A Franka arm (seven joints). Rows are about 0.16 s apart.
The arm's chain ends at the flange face. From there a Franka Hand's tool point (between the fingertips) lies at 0.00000 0.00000 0.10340 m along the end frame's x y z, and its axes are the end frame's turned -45 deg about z.
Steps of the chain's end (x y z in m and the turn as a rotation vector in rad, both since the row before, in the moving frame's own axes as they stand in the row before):
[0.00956, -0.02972, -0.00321, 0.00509, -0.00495, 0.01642]
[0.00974, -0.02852, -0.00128, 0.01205, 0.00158, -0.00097]
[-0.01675, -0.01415, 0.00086, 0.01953, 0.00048, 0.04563]
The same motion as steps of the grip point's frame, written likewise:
[0.02779, -0.01499, -0.00321, 0.00710, 0.00010, 0.01642]
[0.02805, -0.01405, -0.00129, 0.00740, 0.00964, -0.00097]
[-0.00034, -0.02321, 0.00084, 0.01347, 0.01415, 0.04563]

